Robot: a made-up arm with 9 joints. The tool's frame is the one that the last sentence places.
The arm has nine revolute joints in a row. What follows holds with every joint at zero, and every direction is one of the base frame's.
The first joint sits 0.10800 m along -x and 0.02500 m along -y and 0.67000 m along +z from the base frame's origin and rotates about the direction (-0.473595, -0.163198, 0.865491), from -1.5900 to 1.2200 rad.
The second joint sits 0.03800 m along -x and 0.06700 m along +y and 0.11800 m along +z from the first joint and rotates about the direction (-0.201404, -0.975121, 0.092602), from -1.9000 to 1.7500 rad.
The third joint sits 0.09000 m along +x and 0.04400 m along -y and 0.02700 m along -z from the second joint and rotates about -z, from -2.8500 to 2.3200 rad.
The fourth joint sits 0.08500 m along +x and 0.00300 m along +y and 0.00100 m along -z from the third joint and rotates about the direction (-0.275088, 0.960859, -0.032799), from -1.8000 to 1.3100 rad.
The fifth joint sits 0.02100 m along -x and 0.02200 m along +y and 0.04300 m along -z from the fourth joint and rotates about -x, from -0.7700 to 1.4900 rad.
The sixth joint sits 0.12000 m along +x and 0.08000 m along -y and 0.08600 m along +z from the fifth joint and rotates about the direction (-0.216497, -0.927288, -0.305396), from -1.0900 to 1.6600 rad.
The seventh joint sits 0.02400 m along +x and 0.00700 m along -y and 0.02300 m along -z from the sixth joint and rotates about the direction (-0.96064, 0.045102, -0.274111), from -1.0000 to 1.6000 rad.
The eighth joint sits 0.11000 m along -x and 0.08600 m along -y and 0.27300 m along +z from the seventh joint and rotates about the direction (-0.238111, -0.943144, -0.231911), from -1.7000 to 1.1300 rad.
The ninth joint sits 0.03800 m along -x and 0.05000 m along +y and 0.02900 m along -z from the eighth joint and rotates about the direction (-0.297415, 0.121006, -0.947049), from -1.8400 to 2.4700 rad.
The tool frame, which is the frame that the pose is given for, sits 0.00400 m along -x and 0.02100 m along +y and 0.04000 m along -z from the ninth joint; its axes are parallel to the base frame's.
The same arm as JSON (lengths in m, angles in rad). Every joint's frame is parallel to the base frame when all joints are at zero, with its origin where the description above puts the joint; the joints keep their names.
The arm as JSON. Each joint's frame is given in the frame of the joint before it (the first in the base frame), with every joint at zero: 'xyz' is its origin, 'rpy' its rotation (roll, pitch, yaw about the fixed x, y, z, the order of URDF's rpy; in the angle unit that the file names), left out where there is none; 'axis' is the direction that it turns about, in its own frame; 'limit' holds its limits. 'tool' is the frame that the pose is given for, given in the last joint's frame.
{
  "units": {
    "length": "m",
    "angle": "rad"
  },
  "joints": [
    {
      "name": "joint 1",
      "type": "revolute",
      "origin": {
        "xyz": [
          -0.108,
          -0.025,
          0.67
        ]
      },
      "axis": [
        -0.473595,
        -0.163198,
        0.865491
      ],
      "limit": {
        "lower": -1.59,
        "upper": 1.22
      }
    },
    {
      "name": "joint 2",
      "type": "revolute",
      "origin": {
        "xyz": [
          -0.038,
          0.067,
          0.118
        ]
      },
      "axis": [
        -0.201404,
        -0.975121,
        0.092602
      ],
      "limit": {
        "lower": -1.9,
        "upper": 1.75
      }
    },
    {
      "name": "joint 3",
      "type": "revolute",
      "origin": {
        "xyz": [
          0.09,
          -0.044,
          -0.027
        ]
      },
      "axis": "-z",
      "limit": {
        "lower": -2.85,
        "upper": 2.32
      }
    },
    {
      "name": "joint 4",
      "type": "revolute",
      "origin": {
        "xyz": [
          0.085,
          0.003,
          -0.001
        ]
      },
      "axis": [
        -0.275088,
        0.960859,
        -0.032799
      ],
      "limit": {
        "lower": -1.8,
        "upper": 1.31
      }
    },
    {
      "name": "joint 5",
      "type": "revolute",
      "origin": {
        "xyz": [
          -0.021,
          0.022,
          -0.043
        ]
      },
      "axis": "-x",
      "limit": {
        "lower": -0.77,
        "upper": 1.49
      }
    },
    {
      "name": "joint 6",
      "type": "revolute",
      "origin": {
        "xyz": [
          0.12,
          -0.08,
          0.086
        ]
      },
      "axis": [
        -0.216497,
        -0.927288,
        -0.305396
      ],
      "limit": {
        "lower": -1.09,
        "upper": 1.66
      }
    },
    {
      "name": "joint 7",
      "type": "revolute",
      "origin": {
        "xyz": [
          0.024,
          -0.007,
          -0.023
        ]
      },
      "axis": [
        -0.96064,
        0.045102,
        -0.274111
      ],
      "limit": {
        "lower": -1.0,
        "upper": 1.6
      }
    },
    {
      "name": "joint 8",
      "type": "revolute",
      "origin": {
        "xyz": [
          -0.11,
          -0.086,
          0.273
        ]
      },
      "axis": [
        -0.238111,
        -0.943144,
        -0.231911
      ],
      "limit": {
        "lower": -1.7,
        "upper": 1.13
      }
    },
    {
      "name": "joint 9",
      "type": "revolute",
      "origin": {
        "xyz": [
          -0.038,
          0.05,
          -0.029
        ]
      },
      "axis": [
        -0.297415,
        0.121006,
        -0.947049
      ],
      "limit": {
        "lower": -1.84,
        "upper": 2.47
      }
    }
  ],
  "tool": {
    "origin": {
      "xyz": [
        -0.004,
        0.021,
        -0.04
      ]
    }
  }
}

